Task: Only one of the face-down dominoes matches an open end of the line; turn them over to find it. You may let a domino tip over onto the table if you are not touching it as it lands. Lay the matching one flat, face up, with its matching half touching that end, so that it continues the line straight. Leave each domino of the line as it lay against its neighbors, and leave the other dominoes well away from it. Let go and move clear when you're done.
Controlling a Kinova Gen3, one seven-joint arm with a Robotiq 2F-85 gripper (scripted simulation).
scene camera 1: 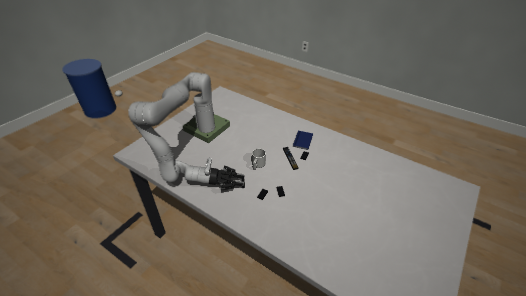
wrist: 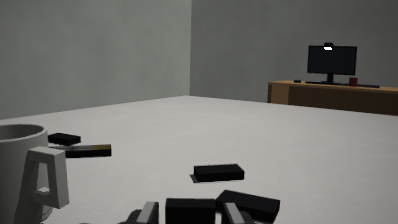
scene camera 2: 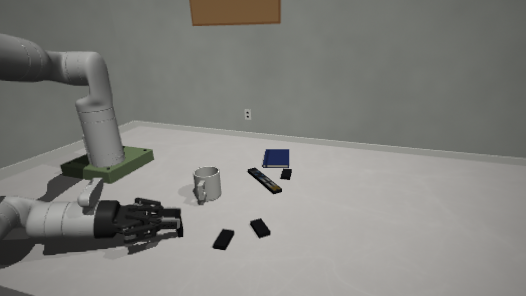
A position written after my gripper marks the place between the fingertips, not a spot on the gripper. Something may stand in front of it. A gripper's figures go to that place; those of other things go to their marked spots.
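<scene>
Distance of my gripper (scene camera 2: pixel 180 217): 73 cm from the lens. A white mug (scene camera 2: pixel 211 186) is 83 cm from the lens.
</scene>
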